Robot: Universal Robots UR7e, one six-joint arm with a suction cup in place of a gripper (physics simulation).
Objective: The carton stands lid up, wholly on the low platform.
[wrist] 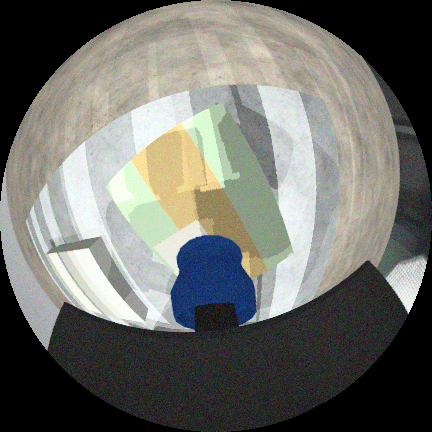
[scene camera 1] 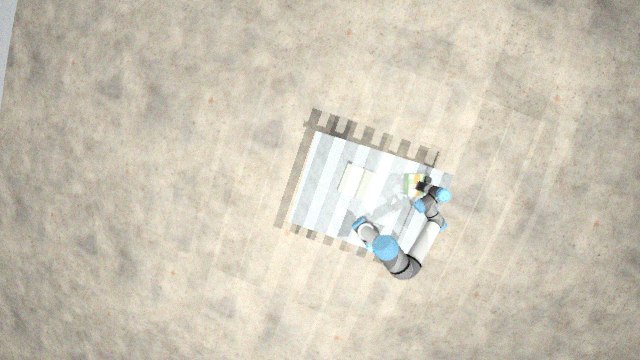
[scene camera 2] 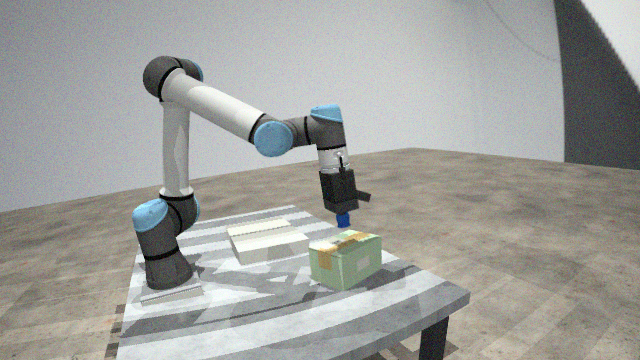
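Observation:
My suction cup [wrist: 210, 271] holds nothing. My suction cup is 10 cm from the middle of a pale green carton [scene camera 2: 342, 261], above it. I see the pale green carton in the wrist view too [wrist: 200, 177]. A low platform [scene camera 2: 262, 240] rests on the table, and scene camera 1 shows the low platform as well [scene camera 1: 359, 183].

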